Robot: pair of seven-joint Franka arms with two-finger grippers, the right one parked.
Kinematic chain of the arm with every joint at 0, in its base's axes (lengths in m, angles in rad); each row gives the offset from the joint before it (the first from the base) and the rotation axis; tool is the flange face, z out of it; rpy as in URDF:
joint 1: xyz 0 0 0.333 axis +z
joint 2: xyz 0 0 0 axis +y
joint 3: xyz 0 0 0.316 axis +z
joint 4: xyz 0.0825 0 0 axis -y
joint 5: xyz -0.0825 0 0.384 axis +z
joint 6: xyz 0 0 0 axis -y
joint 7: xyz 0.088 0 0 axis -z
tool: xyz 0 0 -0.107 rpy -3.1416 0 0
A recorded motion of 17 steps. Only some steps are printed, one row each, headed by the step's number.
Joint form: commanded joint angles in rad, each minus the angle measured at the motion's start. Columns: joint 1, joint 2, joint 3, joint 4, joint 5, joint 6, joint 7.
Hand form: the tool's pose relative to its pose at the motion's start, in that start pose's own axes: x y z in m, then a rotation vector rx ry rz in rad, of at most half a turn. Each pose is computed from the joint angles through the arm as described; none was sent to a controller.
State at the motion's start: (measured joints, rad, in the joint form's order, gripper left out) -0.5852 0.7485 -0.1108 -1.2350 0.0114 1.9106 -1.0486
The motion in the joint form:
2: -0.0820 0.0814 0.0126 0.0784 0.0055 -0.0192 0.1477
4: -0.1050 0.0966 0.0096 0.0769 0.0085 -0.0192 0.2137
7: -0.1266 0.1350 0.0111 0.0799 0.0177 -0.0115 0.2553
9: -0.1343 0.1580 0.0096 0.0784 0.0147 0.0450 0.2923
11: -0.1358 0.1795 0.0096 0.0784 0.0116 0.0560 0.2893
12: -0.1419 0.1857 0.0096 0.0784 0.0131 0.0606 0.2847
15: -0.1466 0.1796 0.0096 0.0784 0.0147 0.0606 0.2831
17: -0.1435 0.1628 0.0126 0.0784 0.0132 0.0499 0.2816
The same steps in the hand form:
2: -0.0377 0.0345 0.0289 0.0299 -0.0040 0.2160
4: -0.0539 0.0421 0.0422 0.0457 -0.0138 0.3072
7: -0.0653 0.0480 0.0701 0.0744 -0.0240 0.3701
9: -0.0685 0.0551 0.0839 0.0450 -0.0113 0.4141
11: -0.0688 0.0553 0.0992 0.0512 -0.0209 0.4101
12: -0.0726 0.0570 0.1039 0.0537 -0.0207 0.4118
15: -0.0759 0.0588 0.0995 0.0503 -0.0155 0.4160
17: -0.0732 0.0574 0.0876 0.0462 -0.0104 0.4097

